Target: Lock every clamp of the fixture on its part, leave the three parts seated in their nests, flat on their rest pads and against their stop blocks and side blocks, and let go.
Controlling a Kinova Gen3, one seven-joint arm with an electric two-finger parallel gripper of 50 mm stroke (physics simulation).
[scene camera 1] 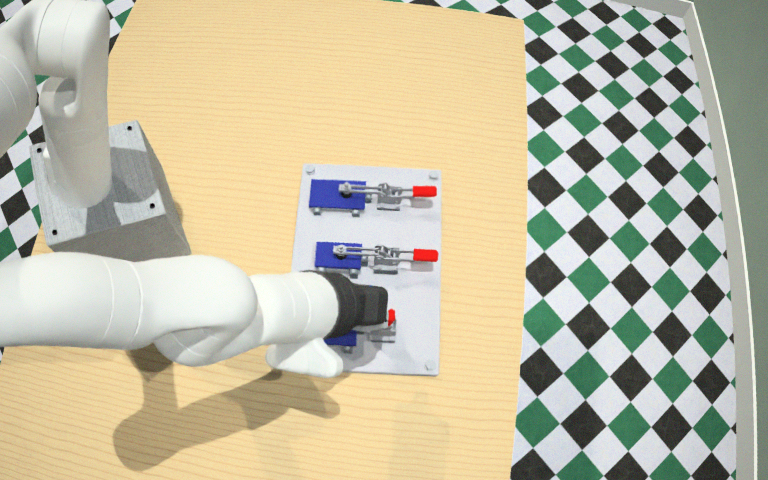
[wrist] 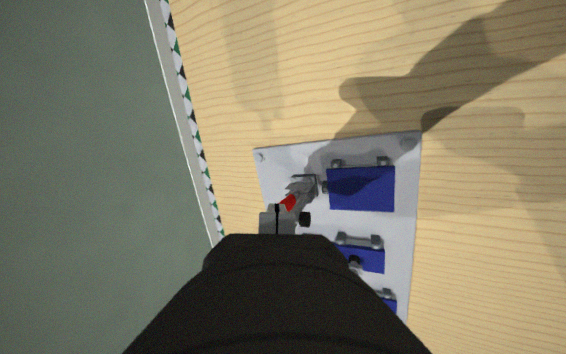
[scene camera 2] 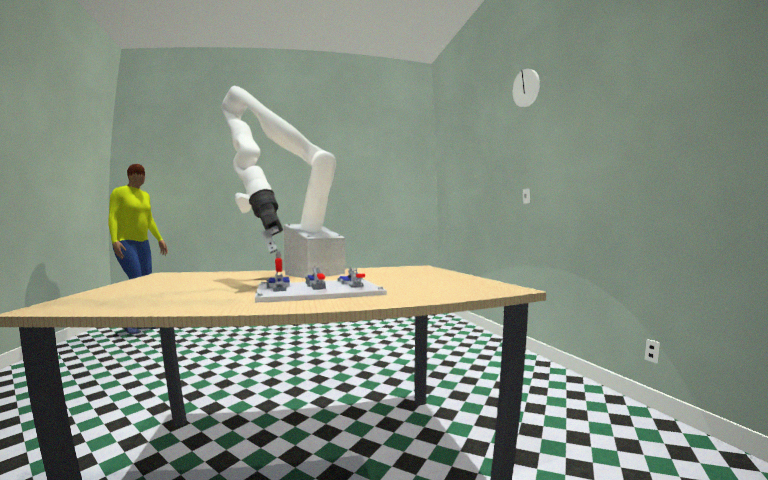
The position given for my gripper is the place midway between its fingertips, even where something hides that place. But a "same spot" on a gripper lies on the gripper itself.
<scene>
my gripper: scene camera 1; wrist 276,214; scene camera 2
same spot on my gripper: (scene camera 1: 364,307) = (scene camera 2: 266,210)
</scene>
